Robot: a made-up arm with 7 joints. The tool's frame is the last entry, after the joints.
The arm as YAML. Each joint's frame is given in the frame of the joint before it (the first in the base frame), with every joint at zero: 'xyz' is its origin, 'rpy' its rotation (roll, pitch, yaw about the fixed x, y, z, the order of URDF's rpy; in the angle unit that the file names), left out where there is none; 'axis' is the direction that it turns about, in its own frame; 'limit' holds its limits. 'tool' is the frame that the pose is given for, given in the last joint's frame.
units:
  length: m
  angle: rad
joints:
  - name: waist
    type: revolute
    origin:
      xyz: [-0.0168, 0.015, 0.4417]
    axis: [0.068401, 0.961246, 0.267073]
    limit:
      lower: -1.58
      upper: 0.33
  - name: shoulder
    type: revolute
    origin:
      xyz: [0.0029, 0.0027, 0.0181]
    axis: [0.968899, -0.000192, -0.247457]
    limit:
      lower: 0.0
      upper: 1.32
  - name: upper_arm
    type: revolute
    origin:
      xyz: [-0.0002, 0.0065, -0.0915]
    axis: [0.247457, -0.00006, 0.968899]
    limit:
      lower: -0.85
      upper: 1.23
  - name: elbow
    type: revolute
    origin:
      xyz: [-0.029, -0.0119, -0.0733]
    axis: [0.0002, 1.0, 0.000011]
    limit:
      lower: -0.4
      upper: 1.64
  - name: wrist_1
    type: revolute
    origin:
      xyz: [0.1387, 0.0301, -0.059]
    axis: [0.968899, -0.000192, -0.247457]
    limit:
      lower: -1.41
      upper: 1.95
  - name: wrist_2
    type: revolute
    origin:
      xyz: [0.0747, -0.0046, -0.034]
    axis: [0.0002, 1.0, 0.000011]
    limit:
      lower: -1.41
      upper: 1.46
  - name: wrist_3
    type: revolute
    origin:
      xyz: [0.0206, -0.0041, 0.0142]
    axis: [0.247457, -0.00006, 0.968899]
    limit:
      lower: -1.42
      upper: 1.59
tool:
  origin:
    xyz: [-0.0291, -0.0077, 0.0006]
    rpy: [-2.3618, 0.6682, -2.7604]
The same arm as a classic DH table. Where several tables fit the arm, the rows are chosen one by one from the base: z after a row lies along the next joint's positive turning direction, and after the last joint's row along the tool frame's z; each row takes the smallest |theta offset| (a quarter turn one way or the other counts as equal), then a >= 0, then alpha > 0; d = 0 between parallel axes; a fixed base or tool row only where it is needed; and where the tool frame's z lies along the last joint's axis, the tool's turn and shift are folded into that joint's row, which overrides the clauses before.
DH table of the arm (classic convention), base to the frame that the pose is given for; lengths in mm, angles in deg. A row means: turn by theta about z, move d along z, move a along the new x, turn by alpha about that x. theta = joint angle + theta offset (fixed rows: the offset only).
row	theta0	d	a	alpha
base (fixed)	-4.07	437.9	-17.8	-74.51
waist	-75.12	21.9	16.8	-90
shoulder	74	20.8	-6.5	90
upper_arm	-90	-166.9	10	90
elbow	-90	18.2	22.8	90
wrist_1	0	229.8	14.5	-90
wrist_2	-90	-8.7	16.4	90
wrist_3	58.19	4.1	-21.5	112.01
tool (fixed)	-122.65	-21.6	0	0
Joint limits (deg, base to tool): -90.53..18.91 0..75.63 -48.7..70.47 -22.92..93.97 -80.79..111.73 -80.79..83.65 -81.36..91.1

